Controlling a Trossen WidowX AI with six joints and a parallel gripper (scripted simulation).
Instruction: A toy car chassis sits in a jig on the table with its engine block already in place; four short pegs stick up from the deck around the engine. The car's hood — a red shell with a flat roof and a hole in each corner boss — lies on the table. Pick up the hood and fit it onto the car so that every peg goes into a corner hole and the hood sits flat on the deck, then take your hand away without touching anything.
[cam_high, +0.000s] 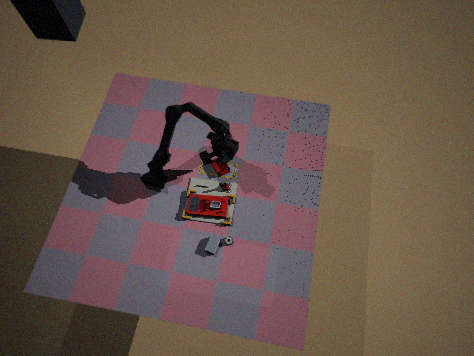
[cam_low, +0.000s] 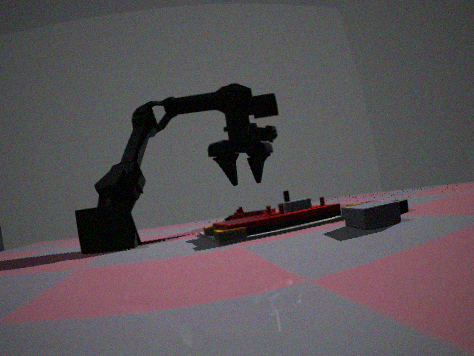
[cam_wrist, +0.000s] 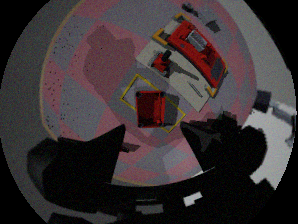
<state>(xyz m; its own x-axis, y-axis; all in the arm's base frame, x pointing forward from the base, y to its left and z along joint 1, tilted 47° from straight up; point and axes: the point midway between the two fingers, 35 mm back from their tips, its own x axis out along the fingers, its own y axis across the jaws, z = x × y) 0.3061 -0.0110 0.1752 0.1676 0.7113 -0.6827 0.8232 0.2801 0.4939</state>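
Now: gripper tip 8 cm above the red hood. Round my gripper tip: grey engine block 23 cm to the right, 7 cm below.
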